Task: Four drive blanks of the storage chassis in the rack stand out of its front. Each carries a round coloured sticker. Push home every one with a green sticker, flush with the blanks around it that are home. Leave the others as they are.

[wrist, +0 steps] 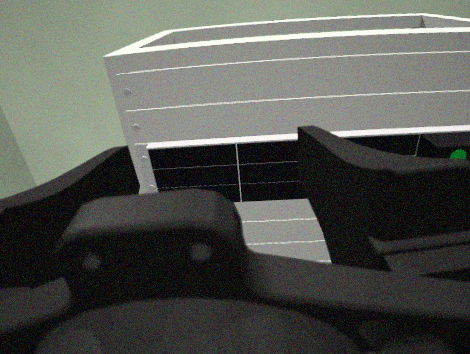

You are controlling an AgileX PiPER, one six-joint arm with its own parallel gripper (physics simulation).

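The rack is grey and shows its front and open top in the wrist view. The storage chassis is a dark band of blanks below a bright edge, with thin light lines between them. A dark drive blank stands out at the far right edge of the view, with a round green sticker on it, partly hidden by the right finger. My gripper is open, its two dark fingers in front of the chassis's left part, with no object between them. Other stickers do not show, and the fingers and gripper body hide much of the chassis.
Grey panels of the rack continue below the chassis. The rack's left post carries small screws. A pale green wall is behind and to the left. The rack's raised top rim runs across the upper part of the view.
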